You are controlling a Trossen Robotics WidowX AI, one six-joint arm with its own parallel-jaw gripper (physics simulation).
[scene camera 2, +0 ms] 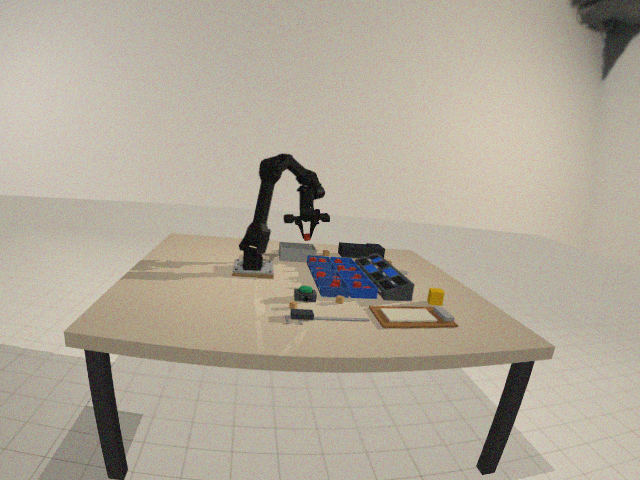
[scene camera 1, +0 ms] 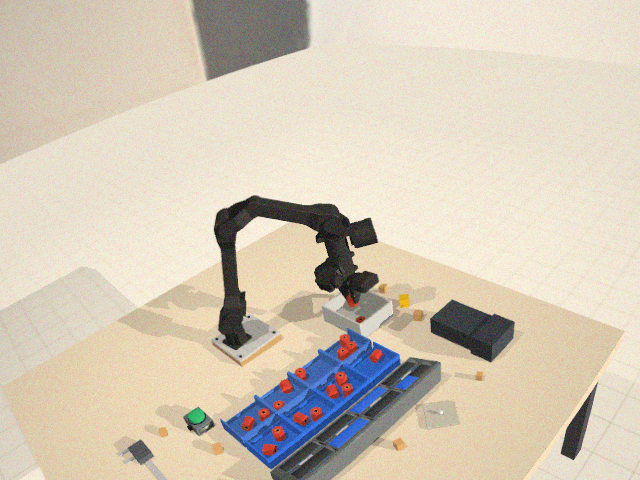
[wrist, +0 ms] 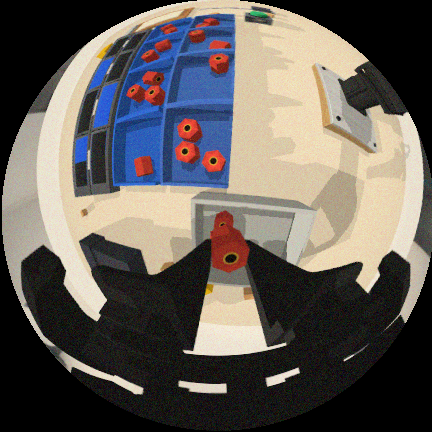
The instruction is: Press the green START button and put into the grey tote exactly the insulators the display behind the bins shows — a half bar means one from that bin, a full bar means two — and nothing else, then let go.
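Places are measured from the arm's base along level axes (x down, y left, z ahead), in metres.
Pixels of known places: gripper, fingertip midpoint: (scene camera 2: 306, 238) (scene camera 1: 352, 302) (wrist: 226, 244); arm's base, link origin: (scene camera 2: 251, 267) (scene camera 1: 237, 339) (wrist: 352, 96).
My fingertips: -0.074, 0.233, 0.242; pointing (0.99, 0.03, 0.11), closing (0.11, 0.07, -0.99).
For each thing: its middle in the pictures, then the offset to it from my fingertips, as dx, dy, dz. "*": a spot on its surface instead.
- grey tote, body centre: (wrist: 247, 242) (scene camera 1: 357, 311) (scene camera 2: 297, 252) +0.070, +0.042, -0.028
- second red insulator, body centre: (wrist: 223, 221) (scene camera 1: 361, 322) +0.078, +0.013, +0.007
- green START button, body centre: (scene camera 1: 197, 419) (scene camera 2: 305, 293) +0.076, -0.496, -0.093
- black box, body centre: (scene camera 1: 471, 328) (wrist: 111, 262) (scene camera 2: 361, 250) +0.069, +0.130, +0.290
- yellow block, body centre: (scene camera 1: 404, 300) +0.083, +0.160, +0.049
- caliper-like tool, body centre: (scene camera 1: 150, 472) (scene camera 2: 329, 317) +0.087, -0.676, -0.060
- framed board, surface spot: (scene camera 2: 377, 316) * +0.091, -0.657, +0.087
My gripper (scene camera 1: 352, 301) (scene camera 2: 307, 236) (wrist: 226, 244) is shut on a red hexagonal insulator, held above the grey tote (scene camera 1: 342, 320) (scene camera 2: 297, 252) (wrist: 260, 202). A second red insulator (scene camera 1: 360, 319) (wrist: 223, 219) lies in the tote; the held one partly covers the tote's inside in the wrist view. The blue bins (scene camera 1: 315, 373) (scene camera 2: 361, 293) (wrist: 200, 90) hold several red insulators. The display (scene camera 1: 382, 421) (scene camera 2: 400, 294) behind them shows three blue bars; the one at the tote end looks half, the other two look full. The green START button (scene camera 1: 196, 415) (scene camera 2: 306, 289) (wrist: 258, 15) stands beyond the bins' far end from the tote.
A black box (scene camera 1: 470, 328) (scene camera 2: 360, 249) stands beyond the tote. Small wooden cubes (scene camera 1: 417, 315) (scene camera 1: 383, 288) and a yellow block (scene camera 1: 404, 300) lie near the tote. A caliper-like tool (scene camera 1: 140, 451) (scene camera 2: 302, 314) and a framed board (scene camera 2: 377, 316) lie farther off.
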